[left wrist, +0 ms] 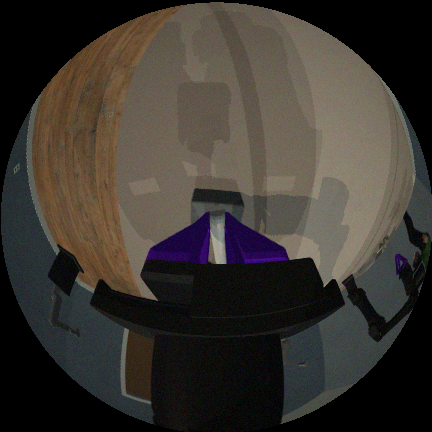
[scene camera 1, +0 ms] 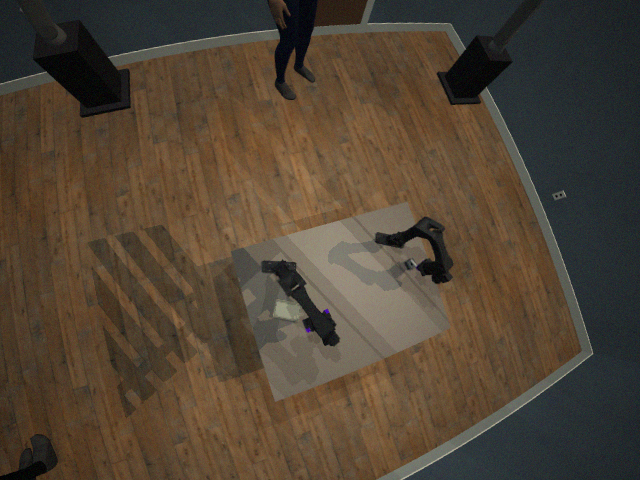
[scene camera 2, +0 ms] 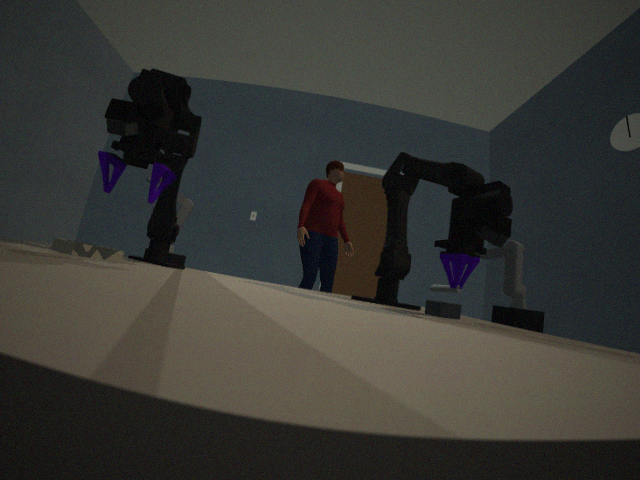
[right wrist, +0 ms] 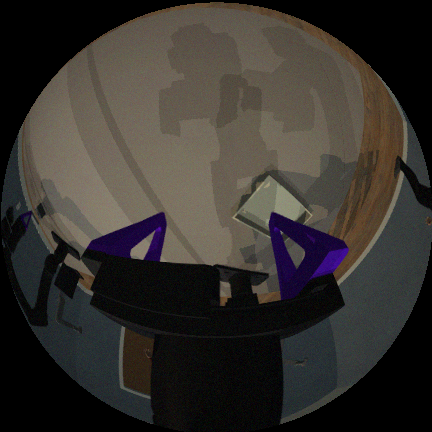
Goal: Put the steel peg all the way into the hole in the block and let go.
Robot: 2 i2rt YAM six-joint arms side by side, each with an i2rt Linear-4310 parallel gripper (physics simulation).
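Places are measured from the left arm's base along level axes (x back, y down, z right), in metres.
Where they show: left gripper, between the fingertips: (left wrist: 216, 217) (scene camera 1: 417, 267) (scene camera 2: 455, 288) (right wrist: 30, 212); right gripper, between the fingertips: (left wrist: 396, 254) (scene camera 2: 128, 197) (right wrist: 217, 217); left arm's base, origin of its link: (scene camera 1: 389, 240) (scene camera 2: 385, 304) (right wrist: 64, 244); right arm's base, origin of its link: (left wrist: 348, 280) (scene camera 1: 279, 267) (scene camera 2: 155, 263) (right wrist: 238, 275).
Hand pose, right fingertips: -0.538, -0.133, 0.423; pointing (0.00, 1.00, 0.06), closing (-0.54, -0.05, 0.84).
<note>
Each offset is from my right fingertips to the top centre of the thing, as dx, dy, dz.
The steel peg {+0.403, +0.057, -0.578} (scene camera 2: 443, 288) (left wrist: 217, 240) is a pale cylinder held between the fingertips of my left gripper (scene camera 2: 455, 287) (left wrist: 216, 217). In scene camera 2 the peg lies nearly horizontal and sticks out to the left of the fingertips. The grey block {+0.407, +0.099, -0.579} (scene camera 1: 410, 263) (scene camera 2: 443, 308) (left wrist: 200, 207) stands on the table just below the gripper and the peg, with a gap to them in scene camera 2. Its hole does not show; fingers and peg cover part of the block in the left wrist view. My right gripper (scene camera 2: 129, 196) (right wrist: 217, 217) is open and empty, high above the table.
A shallow pale tray {+0.005, +0.108, +0.147} (scene camera 1: 285, 311) (scene camera 2: 62, 244) (right wrist: 245, 221) lies on the table near the right arm. The table's edge (scene camera 1: 361, 363) shows in scene camera 1. A person (scene camera 2: 323, 211) stands beyond the table, and a dark box (scene camera 2: 517, 318) shows at the right of scene camera 2.
</note>
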